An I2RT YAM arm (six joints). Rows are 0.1 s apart.
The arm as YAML. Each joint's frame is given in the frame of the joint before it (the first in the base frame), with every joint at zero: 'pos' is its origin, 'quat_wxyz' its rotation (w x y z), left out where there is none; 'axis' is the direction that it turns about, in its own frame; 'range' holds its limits. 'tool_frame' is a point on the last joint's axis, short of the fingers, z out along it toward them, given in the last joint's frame.
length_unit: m
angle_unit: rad
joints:
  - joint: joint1
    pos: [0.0, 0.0, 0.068]
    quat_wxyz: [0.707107, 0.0, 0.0, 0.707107]
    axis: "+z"
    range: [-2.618, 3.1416]
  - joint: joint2
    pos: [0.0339, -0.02, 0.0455]
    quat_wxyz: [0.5, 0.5, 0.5, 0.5]
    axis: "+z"
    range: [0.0, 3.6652]
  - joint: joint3
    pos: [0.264, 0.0, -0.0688]
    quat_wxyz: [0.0, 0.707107, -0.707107, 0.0]
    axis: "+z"
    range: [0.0, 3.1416]
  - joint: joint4
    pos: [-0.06, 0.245, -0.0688]
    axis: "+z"
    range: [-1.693, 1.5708]
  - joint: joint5
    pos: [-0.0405, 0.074, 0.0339]
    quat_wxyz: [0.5, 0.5, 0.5, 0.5]
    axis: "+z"
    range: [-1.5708, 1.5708]
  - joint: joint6
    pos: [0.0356, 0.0, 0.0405]
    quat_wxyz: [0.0, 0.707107, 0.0, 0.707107]
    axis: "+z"
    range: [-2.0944, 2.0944]
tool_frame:
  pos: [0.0, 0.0, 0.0]
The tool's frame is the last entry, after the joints.
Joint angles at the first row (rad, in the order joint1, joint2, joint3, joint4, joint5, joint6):
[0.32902, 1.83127, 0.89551, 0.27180, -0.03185, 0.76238]
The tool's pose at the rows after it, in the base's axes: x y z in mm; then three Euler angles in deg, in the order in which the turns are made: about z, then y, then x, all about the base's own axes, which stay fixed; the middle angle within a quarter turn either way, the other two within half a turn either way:
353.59, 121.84, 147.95, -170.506, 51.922, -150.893
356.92, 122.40, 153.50, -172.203, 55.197, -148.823
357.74, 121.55, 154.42, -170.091, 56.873, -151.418
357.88, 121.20, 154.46, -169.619, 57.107, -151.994
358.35, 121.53, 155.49, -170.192, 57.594, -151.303
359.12, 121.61, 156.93, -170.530, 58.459, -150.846
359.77, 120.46, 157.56, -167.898, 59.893, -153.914
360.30, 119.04, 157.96, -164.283, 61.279, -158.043
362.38, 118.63, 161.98, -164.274, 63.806, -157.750
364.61, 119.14, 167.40, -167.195, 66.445, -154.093
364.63, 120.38, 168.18, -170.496, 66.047, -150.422
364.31, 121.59, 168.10, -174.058, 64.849, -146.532
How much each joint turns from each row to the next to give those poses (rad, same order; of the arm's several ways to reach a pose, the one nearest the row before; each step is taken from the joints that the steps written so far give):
[0.00000, 0.00001, 0.00040, 0.09422, 0.00228, 0.00000]
[0.00000, -0.00002, -0.00004, 0.05914, 0.01526, 0.00075]
[0.00076, -0.00001, 0.00001, 0.00952, 0.03815, -0.00038]
[-0.00039, 0.00002, 0.00002, 0.00037, 0.00648, -0.00039]
[0.00039, -0.00002, -0.00002, 0.01069, -0.00038, 0.00002]
[0.00001, 0.00003, 0.00000, 0.01490, 0.00496, 0.00038]
[0.00001, -0.00001, 0.00001, 0.00610, 0.03664, -0.00037]
[0.00000, 0.00000, 0.00000, 0.00343, 0.04272, -0.00001]
[-0.00116, 0.00003, 0.00002, 0.04044, 0.01753, -0.00076]
[-0.00076, -0.00003, -0.00001, 0.05377, -0.00152, -0.00038]
[0.00076, 0.00002, 0.00001, 0.00802, -0.02479, 0.00036]
[0.00001, 0.00000, 0.00000, -0.00038, -0.03509, -0.00037]

